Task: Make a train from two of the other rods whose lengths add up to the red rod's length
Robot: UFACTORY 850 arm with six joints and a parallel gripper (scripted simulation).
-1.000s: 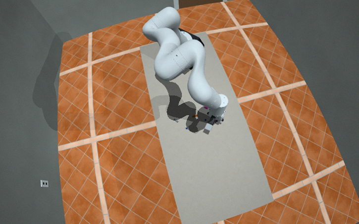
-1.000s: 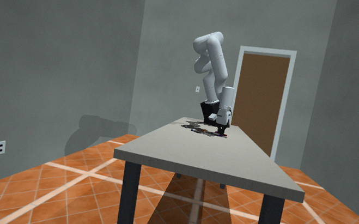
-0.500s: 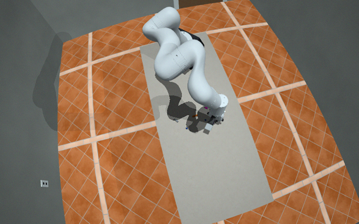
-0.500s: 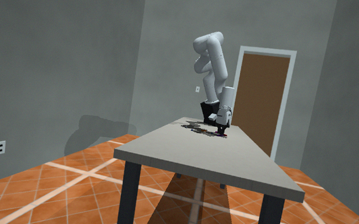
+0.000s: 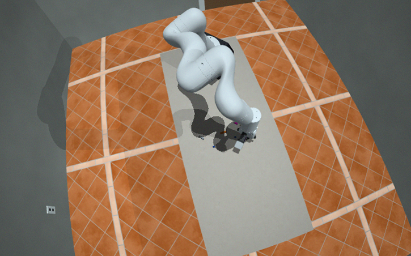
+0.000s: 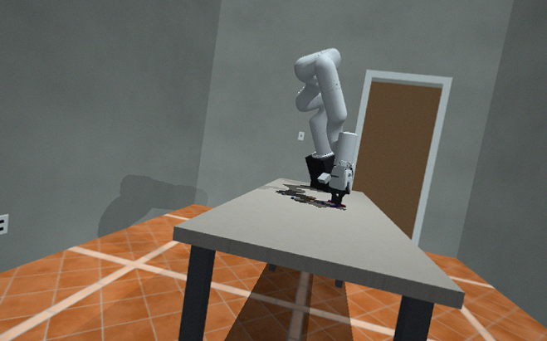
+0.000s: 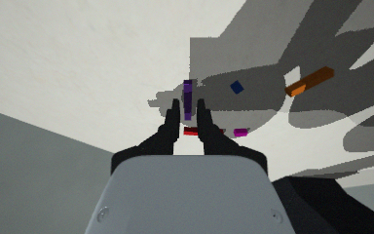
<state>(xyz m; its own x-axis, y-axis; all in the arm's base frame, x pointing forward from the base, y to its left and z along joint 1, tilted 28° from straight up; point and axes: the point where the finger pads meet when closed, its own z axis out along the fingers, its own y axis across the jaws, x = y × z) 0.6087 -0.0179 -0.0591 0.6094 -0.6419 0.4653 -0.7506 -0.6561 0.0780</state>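
The purple rod lies 3 cm below my hand. From my hand the other things lie so: red rod (6 cm behind, 3 cm to the left, 3 cm below); then magenta rod (12 cm behind, 1 cm to the right, 3 cm below); then orange rod (9 cm behind, 11 cm to the right, 3 cm below).
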